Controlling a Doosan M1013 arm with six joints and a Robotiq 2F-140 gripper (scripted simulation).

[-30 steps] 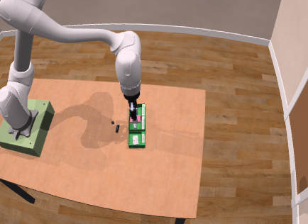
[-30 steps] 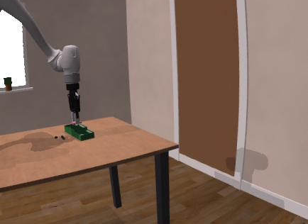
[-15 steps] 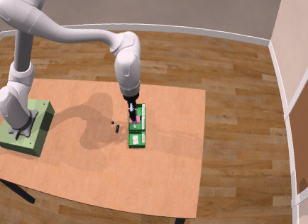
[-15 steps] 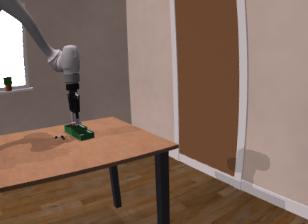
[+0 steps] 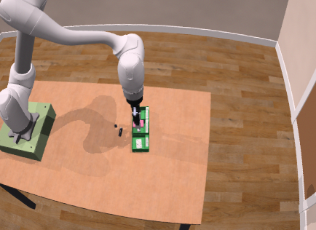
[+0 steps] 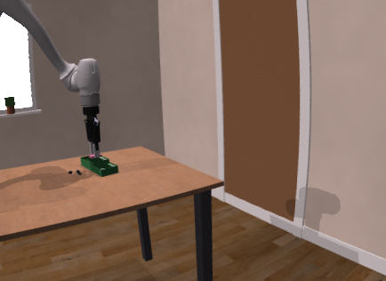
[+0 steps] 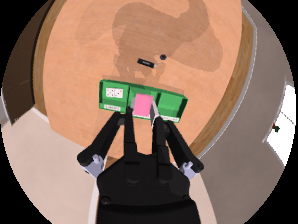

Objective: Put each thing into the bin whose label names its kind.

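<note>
Right now my hand is 8 cm above the small white piece. From my hand the other things lie so: white thing: 8 cm to the right, 8 cm below, 1 cm ahead; then black bar: 9 cm below, 9 cm behind, 3 cm to the right; then pink block: 3 cm below.
</note>
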